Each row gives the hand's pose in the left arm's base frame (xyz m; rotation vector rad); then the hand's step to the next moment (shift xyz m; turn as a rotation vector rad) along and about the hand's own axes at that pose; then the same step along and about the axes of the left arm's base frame.
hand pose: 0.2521 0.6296 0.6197 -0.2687 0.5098 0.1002
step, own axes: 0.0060 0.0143 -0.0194 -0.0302 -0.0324 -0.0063
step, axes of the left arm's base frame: -0.0062 0.0085 -0.0225 -0.0240 -0.0337 0.0171
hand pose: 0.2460 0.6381 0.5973 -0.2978 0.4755 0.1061
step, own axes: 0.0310 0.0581 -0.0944 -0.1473 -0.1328 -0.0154
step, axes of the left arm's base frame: -0.0235 0.0273 -0.1093 -0.1145 -0.1357 0.0897
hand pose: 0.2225 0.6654 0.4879 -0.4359 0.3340 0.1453
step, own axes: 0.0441 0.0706 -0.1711 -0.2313 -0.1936 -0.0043
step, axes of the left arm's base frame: -0.0223 -0.0084 -0.1888 -0.1772 -0.1910 0.1520
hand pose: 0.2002 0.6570 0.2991 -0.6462 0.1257 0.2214
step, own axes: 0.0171 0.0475 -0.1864 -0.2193 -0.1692 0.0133
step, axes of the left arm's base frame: -0.0038 -0.0738 -0.1784 -0.1707 -0.1594 0.1495
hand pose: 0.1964 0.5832 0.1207 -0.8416 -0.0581 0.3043
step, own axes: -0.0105 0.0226 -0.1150 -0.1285 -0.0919 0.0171
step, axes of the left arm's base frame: 0.0041 -0.0723 -0.0928 -0.1034 -0.0821 0.0884
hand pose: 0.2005 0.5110 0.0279 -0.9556 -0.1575 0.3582
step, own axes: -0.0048 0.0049 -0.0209 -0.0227 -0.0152 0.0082
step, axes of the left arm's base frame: 0.0004 -0.0153 -0.0158 -0.0200 -0.0100 0.0177
